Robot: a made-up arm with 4 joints.
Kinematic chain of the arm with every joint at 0, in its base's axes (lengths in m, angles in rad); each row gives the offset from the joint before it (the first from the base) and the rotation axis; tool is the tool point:
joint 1: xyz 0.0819 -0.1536 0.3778 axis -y
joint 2: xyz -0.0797 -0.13 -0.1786 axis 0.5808 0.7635 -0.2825
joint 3: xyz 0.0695 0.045 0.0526 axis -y
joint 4: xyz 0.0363 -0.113 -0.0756 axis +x
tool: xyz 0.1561 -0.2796 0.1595
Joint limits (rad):
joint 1: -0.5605..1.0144
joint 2: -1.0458..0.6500
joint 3: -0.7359..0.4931
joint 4: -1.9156..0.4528
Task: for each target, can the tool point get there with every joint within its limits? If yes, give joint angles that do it. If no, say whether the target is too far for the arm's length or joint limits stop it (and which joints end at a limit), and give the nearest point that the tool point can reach.
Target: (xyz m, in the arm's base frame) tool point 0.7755 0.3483 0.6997
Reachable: no: too far | nearest point 0.4071 -0.1487 0.4568 | short by 0.665 m
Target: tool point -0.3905 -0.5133 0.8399
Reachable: no: joint limits stop it (at a limit: joint 2, joint 3) | nearest point -0.1219 -0.3789 0.5771 | short by 0.399 m
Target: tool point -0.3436 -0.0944 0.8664
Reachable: no: joint limits stop it (at a limit: joint 2, joint 3) | nearest point -0.1163 -0.1688 0.6054 | short by 0.354 m
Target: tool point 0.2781 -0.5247 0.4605
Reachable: yes | joints 0.1282 -0.4403 -0.5438 -0.1683
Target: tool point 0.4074 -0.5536 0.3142
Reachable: yes | joints 0.5330 0.3878 -0.5937 -0.5453
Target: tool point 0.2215 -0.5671 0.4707
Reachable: yes | joints -0.0947 -0.2428 0.2217 -0.0849
